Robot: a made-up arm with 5 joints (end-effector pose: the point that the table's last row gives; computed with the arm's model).
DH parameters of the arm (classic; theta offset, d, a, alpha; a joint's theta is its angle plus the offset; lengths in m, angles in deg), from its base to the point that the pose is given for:
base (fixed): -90 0.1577 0 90
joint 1: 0 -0.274 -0.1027 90
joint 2: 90 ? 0.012 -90
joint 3: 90 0.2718 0.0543 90
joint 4: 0 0.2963 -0.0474 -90
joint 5: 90 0.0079 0.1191 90
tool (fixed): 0 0.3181 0 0
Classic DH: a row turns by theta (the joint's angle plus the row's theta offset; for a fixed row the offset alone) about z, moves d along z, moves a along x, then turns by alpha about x.
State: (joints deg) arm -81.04 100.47 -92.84 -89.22 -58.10
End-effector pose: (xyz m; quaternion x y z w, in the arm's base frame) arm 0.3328 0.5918 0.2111 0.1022 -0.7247 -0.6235 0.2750
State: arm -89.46 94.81 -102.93 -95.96 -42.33
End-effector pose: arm 0.2743 0.4901 0.2065 0.2637 -0.7176 -0.5609 0.3176
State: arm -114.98 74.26 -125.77 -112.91 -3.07
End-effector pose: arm 0.3251 0.1937 0.2178 0.5423 -0.7135 -0.3025 0.3246
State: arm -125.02 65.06 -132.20 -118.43 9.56
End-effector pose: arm 0.3686 0.0912 0.2469 0.5690 -0.7345 -0.2151 0.3008
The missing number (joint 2, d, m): 0.0702
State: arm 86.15 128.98 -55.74 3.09 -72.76
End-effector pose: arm 0.8171 -0.3943 -0.1850 0.7322 0.5322 0.0367 0.4236
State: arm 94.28 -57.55 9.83 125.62 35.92
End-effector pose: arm -0.0643 -0.1220 -0.1152 0.9161 0.1583 -0.2098 0.3027
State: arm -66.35 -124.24 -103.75 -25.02 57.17
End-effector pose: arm 0.1075 -0.0019 0.0169 -0.4258 0.6129 -0.6656 0.0030
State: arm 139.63 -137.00 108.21 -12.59 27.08
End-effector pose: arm -0.0533 -0.1256 0.1821 0.4769 -0.4486 0.2766 0.7034
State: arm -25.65 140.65 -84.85 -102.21 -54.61
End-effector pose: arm 0.3530 0.3423 -0.2922 -0.2354 -0.8529 -0.3341 0.3248
